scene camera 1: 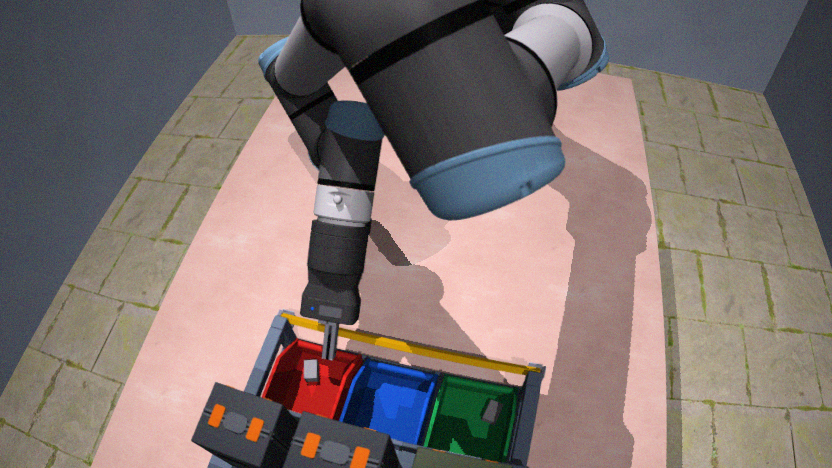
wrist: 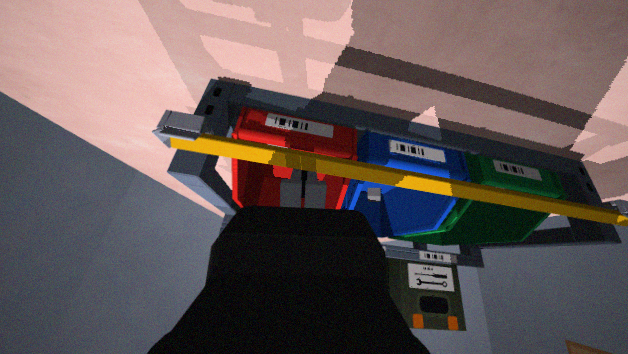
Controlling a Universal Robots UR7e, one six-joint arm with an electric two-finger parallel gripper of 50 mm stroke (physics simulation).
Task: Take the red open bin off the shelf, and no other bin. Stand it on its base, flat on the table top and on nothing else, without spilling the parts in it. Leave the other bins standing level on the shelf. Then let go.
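Places are measured from the arm's base along level axes (x ahead, y left, z up), in millimetres.
Where they show: gripper, between the fingertips: point(scene camera 1: 328, 357) point(wrist: 304, 170).
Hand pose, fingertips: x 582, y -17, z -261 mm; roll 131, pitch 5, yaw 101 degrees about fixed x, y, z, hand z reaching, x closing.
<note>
Things, the pixels of their top centre, and the offset from my fingertips. "spot": a spot on its surface instead. Level surfaces: height alone.
- red bin, centre of its top: point(wrist: 286, 213) point(scene camera 1: 302, 390) 66 mm ahead, 4 mm right, 28 mm up
- shelf, a spot on its surface: point(wrist: 185, 175) spot: 22 mm back, 78 mm right, 31 mm up
- small grey block, centre of its top: point(scene camera 1: 310, 368) 18 mm ahead, 29 mm right, 29 mm down
- blue bin, centre of its top: point(scene camera 1: 382, 413) point(wrist: 377, 227) 59 mm ahead, 108 mm left, 28 mm up
- green bin, centre of its top: point(scene camera 1: 470, 430) point(wrist: 459, 238) 45 mm ahead, 219 mm left, 28 mm up
- pink table top, height of its surface: 53 mm down
- yellow bar, centre of its top: point(wrist: 446, 194) point(scene camera 1: 404, 344) 47 mm back, 98 mm left, 18 mm up
- olive case, centre of its top: point(wrist: 416, 322) 144 mm ahead, 229 mm left, 145 mm up
The red bin point(scene camera 1: 314, 398) point(wrist: 320, 142) stands at the left end of the shelf point(scene camera 1: 270, 355) point(wrist: 185, 175), with a small grey block point(scene camera 1: 311, 370) in it. A blue bin point(scene camera 1: 401, 401) point(wrist: 420, 210) stands beside it, then a green bin point(scene camera 1: 465, 401) point(wrist: 505, 225). My gripper point(scene camera 1: 329, 356) point(wrist: 304, 170) is shut, its fingers close together with no part or bin wall visible between them. It points down at the red bin's front side, near the yellow bar. In the wrist view the fingertips are partly hidden at the bar. The pink table top point(scene camera 1: 494, 279) point(wrist: 75, 65) lies below.
The yellow bar point(scene camera 1: 442, 349) point(wrist: 425, 184) runs across the shelf front, ahead of the bins. Two dark cases point(scene camera 1: 238, 433) point(scene camera 1: 343, 448) with orange latches and an olive case point(scene camera 1: 459, 459) point(wrist: 400, 300) are behind the bins. Grey blocks show in the blue and green bins.
</note>
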